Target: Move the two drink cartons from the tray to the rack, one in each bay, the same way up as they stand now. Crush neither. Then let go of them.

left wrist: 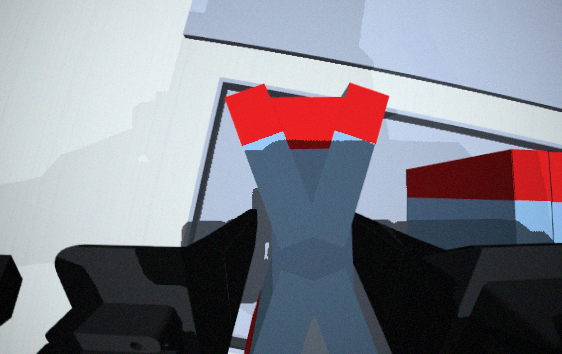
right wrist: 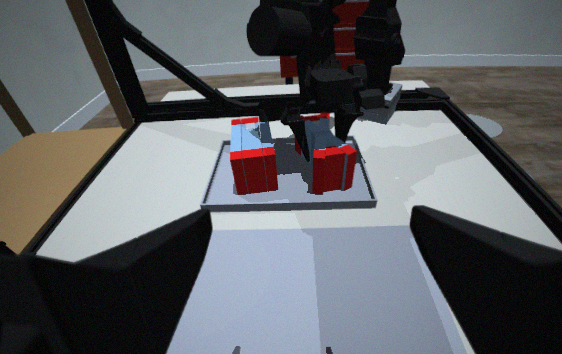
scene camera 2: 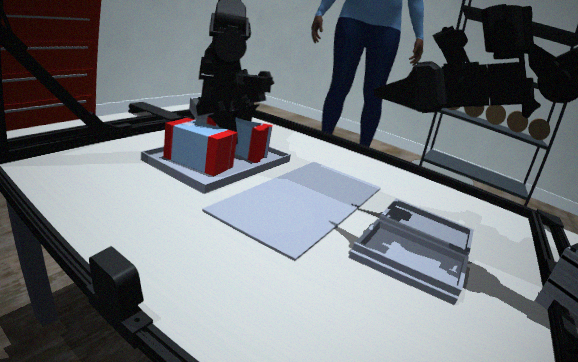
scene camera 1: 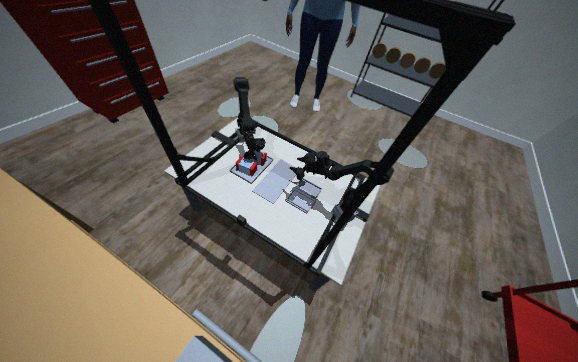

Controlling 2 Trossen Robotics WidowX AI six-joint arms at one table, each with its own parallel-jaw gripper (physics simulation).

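Frame: origin at the left arm's base, x right, y ahead, z up, level; millimetres.
Seen in the pictures: left gripper, fingertip midpoint: (left wrist: 298, 216) (scene camera 2: 241, 141) (scene camera 1: 258, 157); right gripper, fingertip midpoint: (right wrist: 310, 218) (scene camera 2: 383, 92) (scene camera 1: 293, 163); left arm's base at its link origin: (right wrist: 374, 87).
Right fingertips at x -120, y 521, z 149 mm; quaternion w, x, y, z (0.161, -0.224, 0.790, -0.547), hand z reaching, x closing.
Offsets run from my right fingertips to a thing's top centre.
A red-and-blue carton with a narrow waist @(dx +121, dy -263, dz -130 mm) (scene camera 1: 263, 159) (scene camera 2: 259, 142) (left wrist: 312, 120) (right wrist: 334, 170) stands on the grey tray @(dx +167, dy -229, dz -188 mm) (scene camera 2: 205, 186) (right wrist: 290, 205). A boxier red-and-blue carton @(dx +216, dy -204, dz -130 mm) (scene camera 1: 245, 166) (scene camera 2: 192, 145) (left wrist: 460, 210) (right wrist: 254, 170) stands beside it, apart. My left gripper (left wrist: 298, 216) (right wrist: 323, 159) is partly open, its fingers on either side of the waisted carton, with a gap at one finger in the left wrist view. My right gripper (scene camera 1: 296, 174) (right wrist: 310, 218) is open and empty, raised near the rack. The two-bay grey rack @(dx -52, dy +118, dz -184 mm) (scene camera 1: 296, 204) (scene camera 2: 410, 278) holds no carton.
A flat pale panel (scene camera 1: 272, 187) (scene camera 2: 280, 210) (left wrist: 450, 45) (right wrist: 260, 280) lies on the table between tray and rack. Black frame bars edge the table, and a dark block (scene camera 2: 115, 275) sits on the front bar. A person (scene camera 1: 320, 45) (scene camera 2: 370, 60) stands behind the table.
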